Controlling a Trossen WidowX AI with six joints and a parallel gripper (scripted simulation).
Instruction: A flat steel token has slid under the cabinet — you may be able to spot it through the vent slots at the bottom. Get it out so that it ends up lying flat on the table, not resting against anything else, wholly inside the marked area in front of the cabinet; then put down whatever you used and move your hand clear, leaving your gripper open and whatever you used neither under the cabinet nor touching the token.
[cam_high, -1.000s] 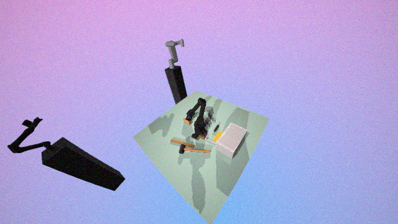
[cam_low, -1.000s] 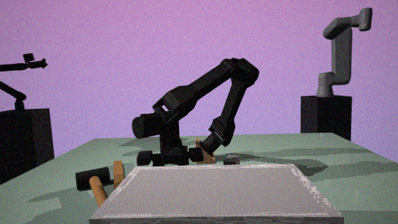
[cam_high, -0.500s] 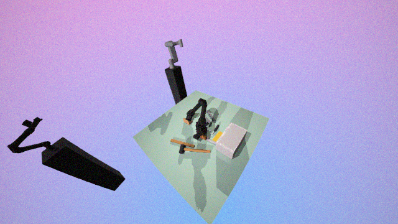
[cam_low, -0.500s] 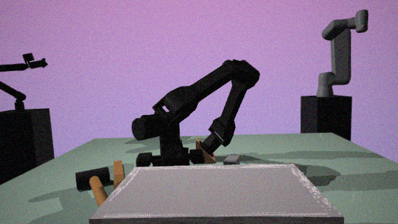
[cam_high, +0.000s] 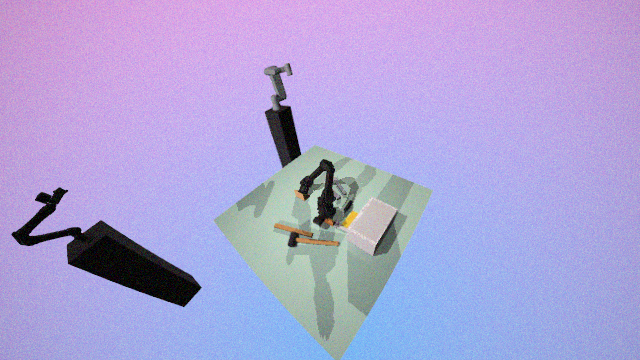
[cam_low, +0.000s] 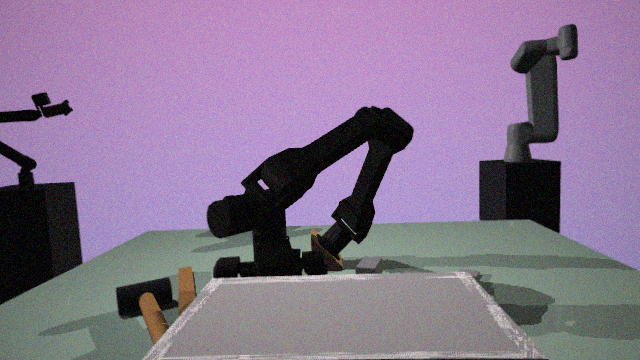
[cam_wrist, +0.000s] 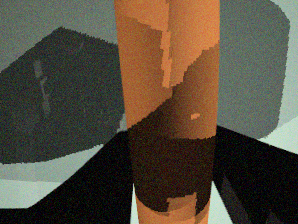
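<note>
Right now my gripper tip is 9 cm short of the small grey piece and 3 cm to the right of it. Round my gripper tip: grey tool: 37 cm to the left, 8 cm behind; flat wooden stick: 18 cm to the right, 16 cm behind; grey block: 18 cm to the left, 7 cm behind, 2 cm above.
</note>
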